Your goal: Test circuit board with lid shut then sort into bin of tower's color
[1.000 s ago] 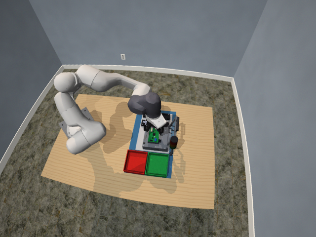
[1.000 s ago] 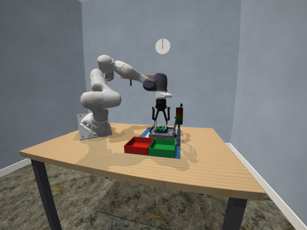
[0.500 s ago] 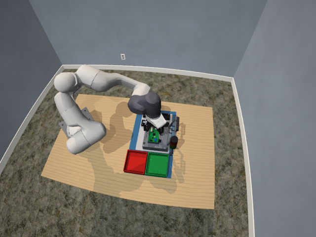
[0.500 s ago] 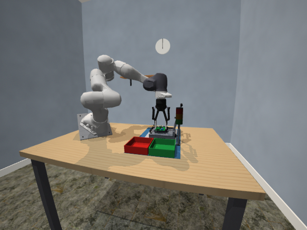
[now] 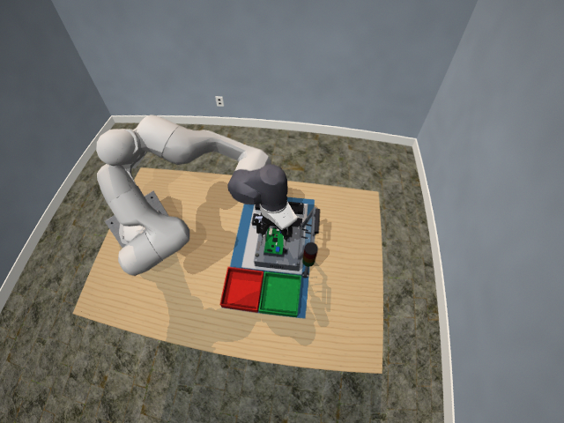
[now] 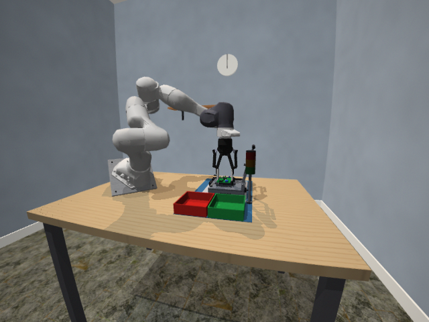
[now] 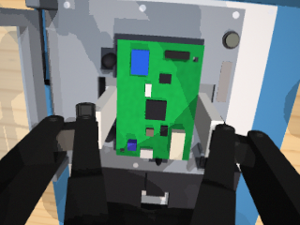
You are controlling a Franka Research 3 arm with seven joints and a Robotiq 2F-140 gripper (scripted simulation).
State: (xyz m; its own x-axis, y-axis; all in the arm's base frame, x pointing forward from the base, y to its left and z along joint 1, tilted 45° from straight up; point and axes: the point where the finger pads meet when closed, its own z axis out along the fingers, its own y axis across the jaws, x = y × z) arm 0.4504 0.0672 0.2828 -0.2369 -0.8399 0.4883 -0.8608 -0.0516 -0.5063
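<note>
Right now my hand is 20 mm above the green circuit board. Also, from my hand: tester plate (40 mm below, 10 mm ahead); then clear lid (120 mm ahead, 80 mm above, 30 mm to the right); then green bin (210 mm to the right, 90 mm below, 10 mm behind).
</note>
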